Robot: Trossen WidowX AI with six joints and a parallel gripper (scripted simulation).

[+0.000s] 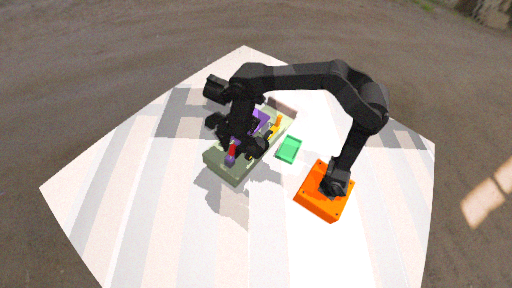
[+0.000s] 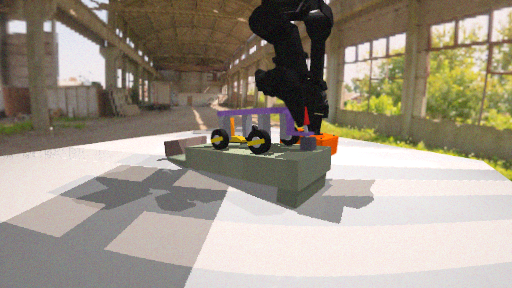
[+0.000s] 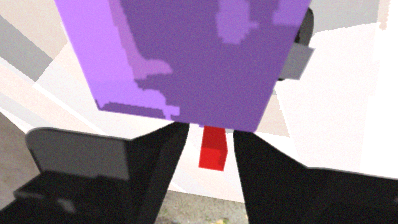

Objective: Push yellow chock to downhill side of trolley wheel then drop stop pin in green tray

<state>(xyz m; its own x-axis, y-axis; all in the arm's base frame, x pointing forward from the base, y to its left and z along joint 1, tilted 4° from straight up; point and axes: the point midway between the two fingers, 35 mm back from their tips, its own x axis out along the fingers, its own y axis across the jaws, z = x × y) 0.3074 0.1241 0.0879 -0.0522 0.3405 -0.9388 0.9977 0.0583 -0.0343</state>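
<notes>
Now: gripper tip 21 cm to the left of the yellow chock, 5 cm above it and 2 cm past it. From my gripper tip the other things lie so: red-headed stop pin: right at my gripper tip; purple trolley: 11 cm to the right, 2 cm below, 2 cm ahead; grey-green ramp: 11 cm to the right, 8 cm below, 2 cm ahead.
</notes>
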